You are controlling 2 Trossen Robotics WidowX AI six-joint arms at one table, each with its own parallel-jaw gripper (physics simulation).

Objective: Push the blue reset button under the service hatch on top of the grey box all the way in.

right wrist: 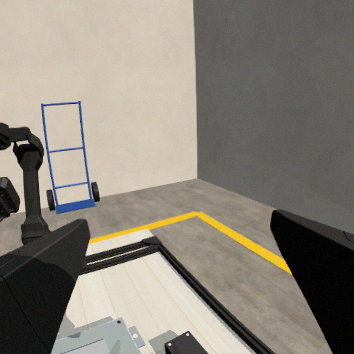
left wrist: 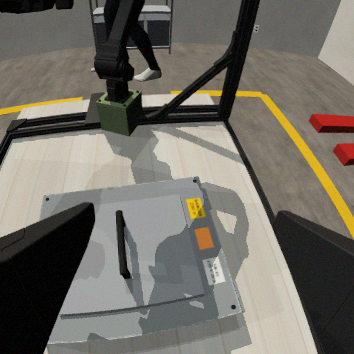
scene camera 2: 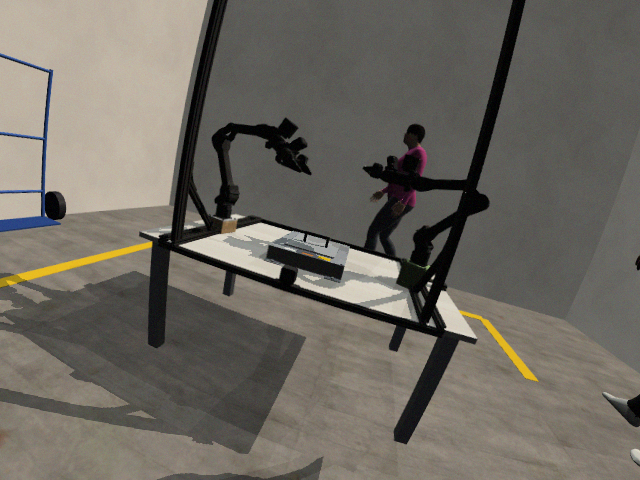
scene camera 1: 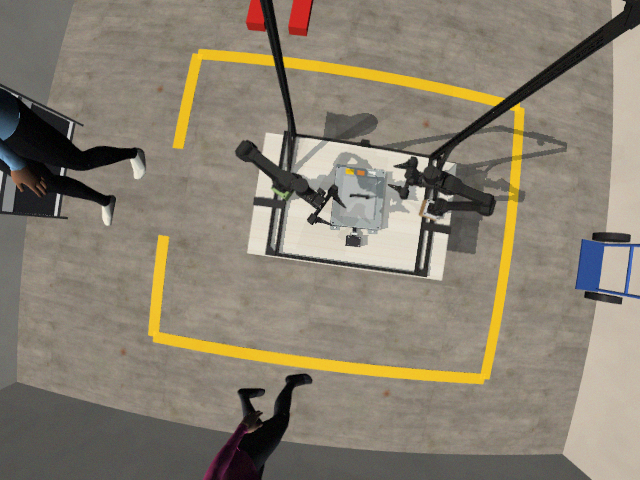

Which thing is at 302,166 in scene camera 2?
My left gripper.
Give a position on a service hatch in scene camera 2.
326,248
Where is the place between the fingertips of my right gripper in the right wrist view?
180,224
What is my left gripper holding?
Nothing.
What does my right gripper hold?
Nothing.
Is my right gripper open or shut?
Open.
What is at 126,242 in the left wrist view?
A service hatch.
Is my left gripper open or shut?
Open.
